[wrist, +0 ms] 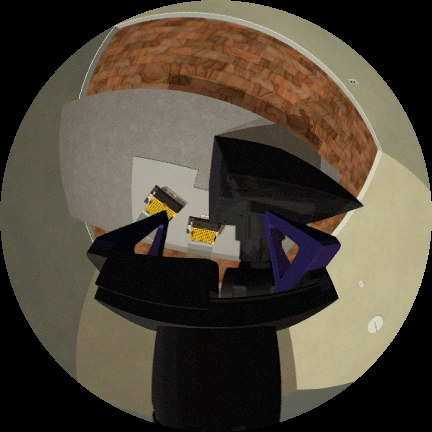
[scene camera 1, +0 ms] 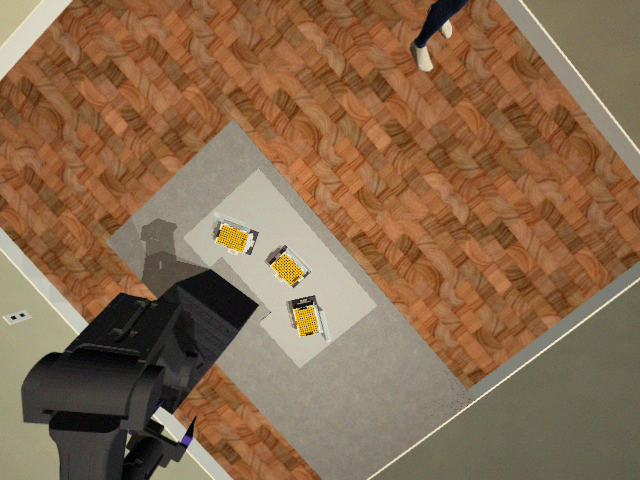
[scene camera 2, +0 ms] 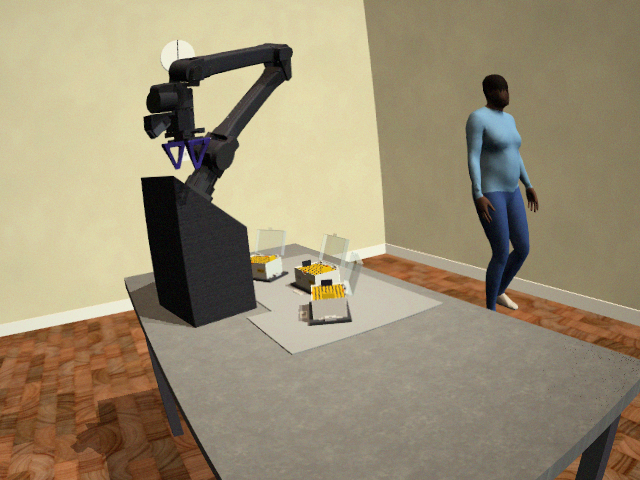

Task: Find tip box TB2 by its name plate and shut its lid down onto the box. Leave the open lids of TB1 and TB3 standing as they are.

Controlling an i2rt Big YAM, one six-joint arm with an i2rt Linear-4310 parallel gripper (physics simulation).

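Frame: origin at the arm's base, x down, y right, z back, level; millimetres.
Seen in the pictures: gripper, fingertip midpoint: (wrist: 215,215) (scene camera 1: 178,409) (scene camera 2: 187,169); arm's base, origin of the base link: (wrist: 259,212) (scene camera 2: 193,197).
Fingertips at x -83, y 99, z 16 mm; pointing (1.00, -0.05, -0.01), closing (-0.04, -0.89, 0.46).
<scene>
Pixels of each thing's top centre, then the offset from my fingertips to it. Level surfaces: height alone.
- middle box, middle of its top: (scene camera 2: 315,263) (scene camera 1: 286,270) (wrist: 202,238) dz -362, dx +334, dy -137 mm
- nearest box, middle of its top: (scene camera 2: 327,286) (wrist: 158,213) (scene camera 1: 305,322) dz -312, dx +334, dy +83 mm
- pale mat, its level: dx +409 mm
- grey table, its level: dx +412 mm
Three white tip boxes with yellow racks stand on a pale mat, each with its clear lid open. One box (scene camera 1: 232,238) (scene camera 2: 267,268) is farthest from scene camera 2, with lid (scene camera 2: 270,241). The middle box (scene camera 1: 287,269) (scene camera 2: 316,273) (wrist: 204,235) has lid (scene camera 2: 333,250). The nearest box (scene camera 1: 307,320) (scene camera 2: 329,304) (wrist: 159,207) has lid (scene camera 1: 324,324) (scene camera 2: 354,273). The name plates are too small to read, so I cannot tell which is TB2. My gripper (scene camera 2: 187,166) (wrist: 215,215) is open and empty, high over a black block, away from the boxes.
The tall black sloped block (scene camera 1: 222,302) (scene camera 2: 211,263) (wrist: 255,157) stands beside the pale mat (scene camera 1: 351,294) (scene camera 2: 387,312) (wrist: 144,170) on the grey table (scene camera 1: 361,392) (scene camera 2: 387,403) (wrist: 100,140). A person (scene camera 1: 436,23) (scene camera 2: 494,149) stands beyond the table.
</scene>
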